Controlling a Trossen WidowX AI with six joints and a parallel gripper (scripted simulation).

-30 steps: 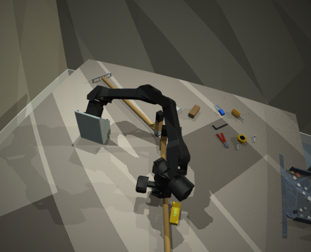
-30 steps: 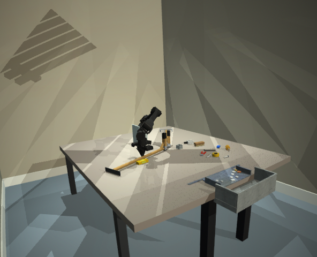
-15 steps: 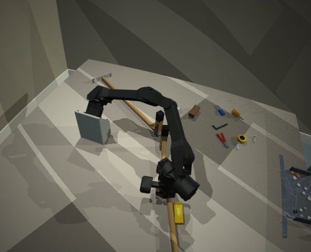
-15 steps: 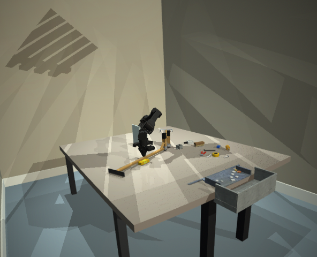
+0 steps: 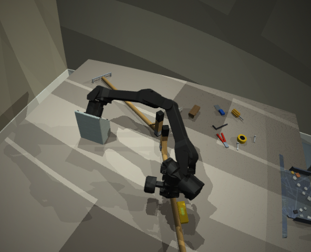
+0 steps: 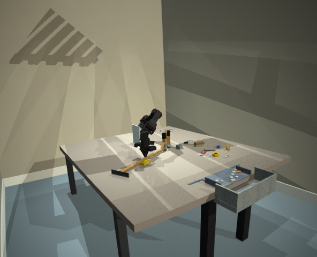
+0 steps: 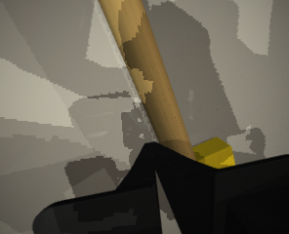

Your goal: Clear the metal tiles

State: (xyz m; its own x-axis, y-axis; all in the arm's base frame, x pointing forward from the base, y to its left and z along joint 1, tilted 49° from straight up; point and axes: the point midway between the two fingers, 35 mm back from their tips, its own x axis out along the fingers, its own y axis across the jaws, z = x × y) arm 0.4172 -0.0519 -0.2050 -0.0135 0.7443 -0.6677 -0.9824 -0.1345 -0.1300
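Now: the long scraper 50 mm above my gripper tip, 30 mm ahead of it and 10 mm to the right of it. Round my gripper tip: small grey box: 360 mm to the left, 60 mm behind, 10 mm below; then yellow spirit level: 80 mm ahead, 40 mm to the right; then hex key: 490 mm to the left, 140 mm ahead, 10 mm below.
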